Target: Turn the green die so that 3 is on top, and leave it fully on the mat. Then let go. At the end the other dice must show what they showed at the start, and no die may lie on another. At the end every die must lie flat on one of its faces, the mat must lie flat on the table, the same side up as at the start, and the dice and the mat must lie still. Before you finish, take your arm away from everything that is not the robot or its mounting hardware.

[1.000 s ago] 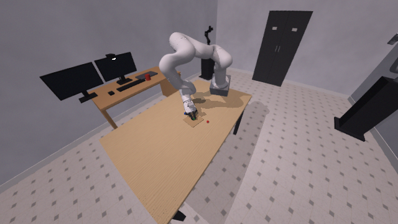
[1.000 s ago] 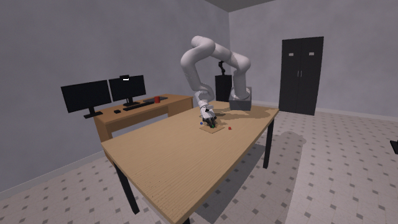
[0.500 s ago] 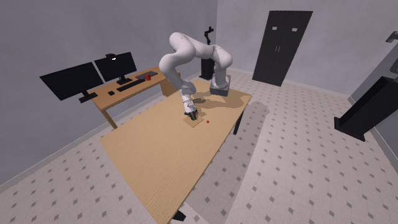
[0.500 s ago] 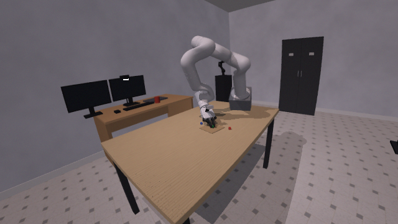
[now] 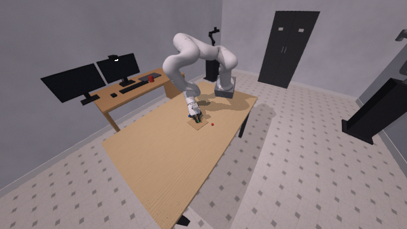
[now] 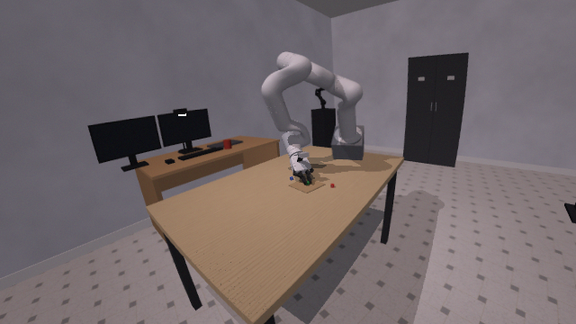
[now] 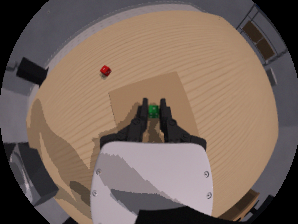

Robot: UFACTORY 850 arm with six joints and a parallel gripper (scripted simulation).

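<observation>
The tan mat is 3 cm below my hand. The rest, counted from my hand: green die (2 cm below); then red die (7 cm behind, 12 cm to the left, 2 cm below); then blue die (1 cm ahead, 12 cm to the right, 2 cm below).
</observation>
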